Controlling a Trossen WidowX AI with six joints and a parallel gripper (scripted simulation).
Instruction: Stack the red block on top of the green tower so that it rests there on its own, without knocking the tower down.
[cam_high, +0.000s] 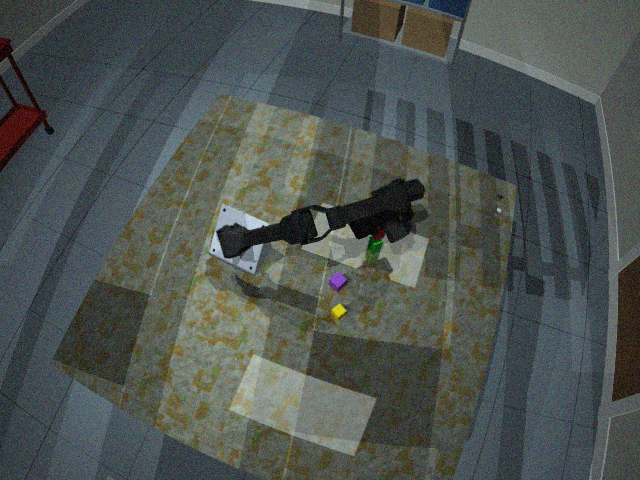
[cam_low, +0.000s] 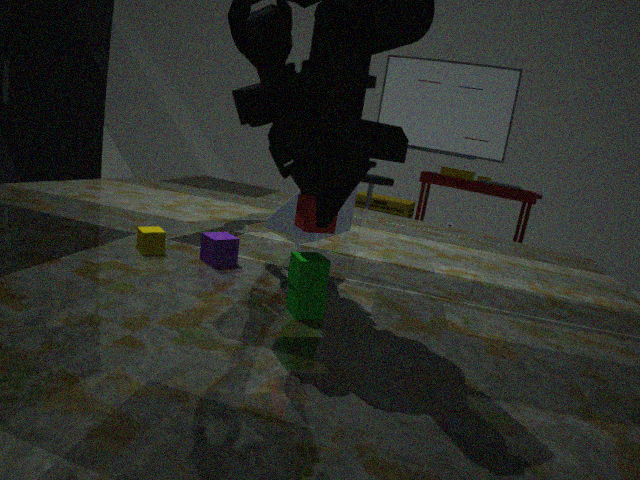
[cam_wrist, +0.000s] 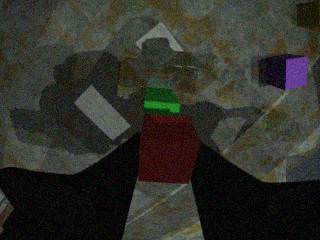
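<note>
Now: gripper tip 50 mm above the green block. Round my gripper tip: purple cube 160 mm to the right, 80 mm below, 40 mm behind; red block 10 mm above; yellow cube 250 mm to the right, 80 mm below, 10 mm ahead.
</note>
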